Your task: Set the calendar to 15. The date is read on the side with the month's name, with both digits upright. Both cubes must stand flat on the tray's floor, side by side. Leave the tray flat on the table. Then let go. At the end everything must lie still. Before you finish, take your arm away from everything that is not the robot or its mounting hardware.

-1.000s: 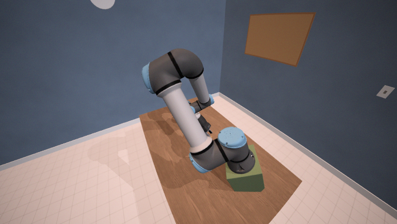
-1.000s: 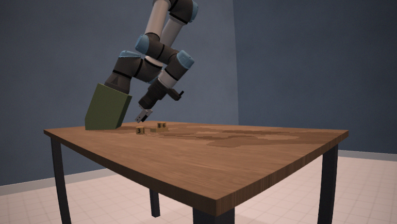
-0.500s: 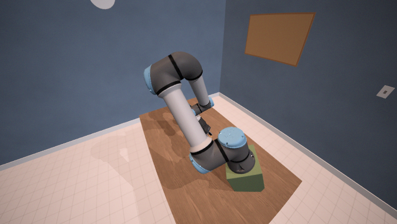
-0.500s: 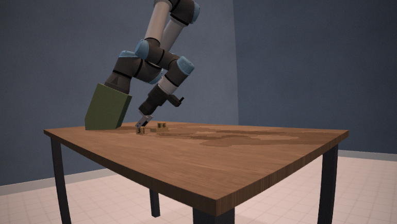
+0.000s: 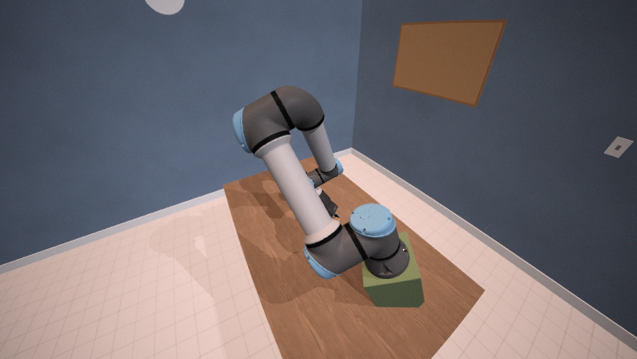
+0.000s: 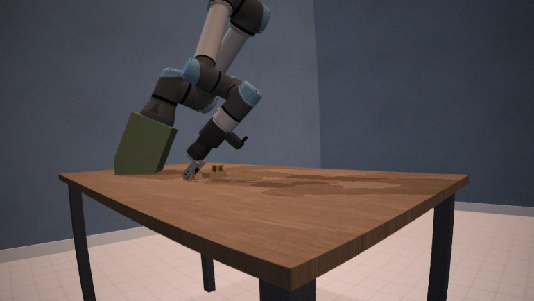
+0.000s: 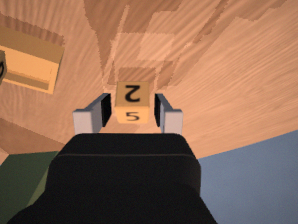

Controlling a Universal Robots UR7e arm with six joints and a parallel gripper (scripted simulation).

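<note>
Now: hand 10 mm past the wooden cube and 10 mm above it. The rest, counted from my hand: wooden tray 100 mm to the left, 20 mm below, 20 mm behind.
</note>
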